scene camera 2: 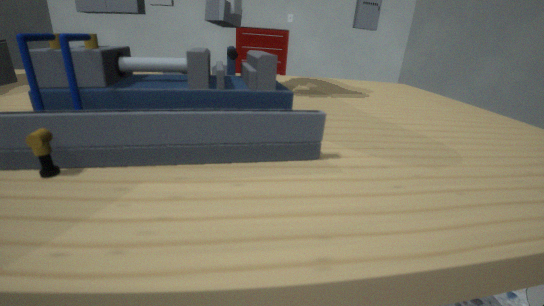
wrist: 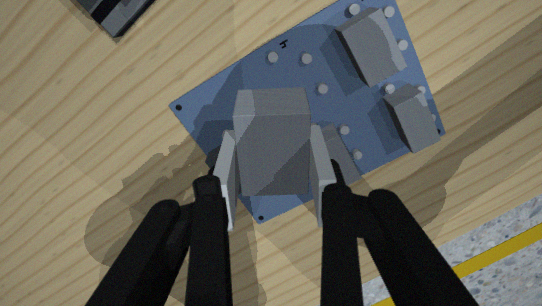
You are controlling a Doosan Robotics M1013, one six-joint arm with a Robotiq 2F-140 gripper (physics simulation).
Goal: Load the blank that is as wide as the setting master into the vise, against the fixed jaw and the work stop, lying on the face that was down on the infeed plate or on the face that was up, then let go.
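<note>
My gripper is shut on a grey rectangular blank, with a pale pad on each side of it. In the wrist view the blank hangs above the blue infeed plate. In scene camera 2 the held blank shows at the top edge, well above the vise. The vise has a grey jaw at the end of a pale rod and another grey jaw at its right end. Small parts stand between the jaws; I cannot tell which is the work stop. I cannot identify the setting master.
Two grey blanks stand among pins on the plate's right part; another grey piece is partly hidden behind the right finger. A dark-edged fixture is at top left. A long grey bar lies before the vise, near blue pipes.
</note>
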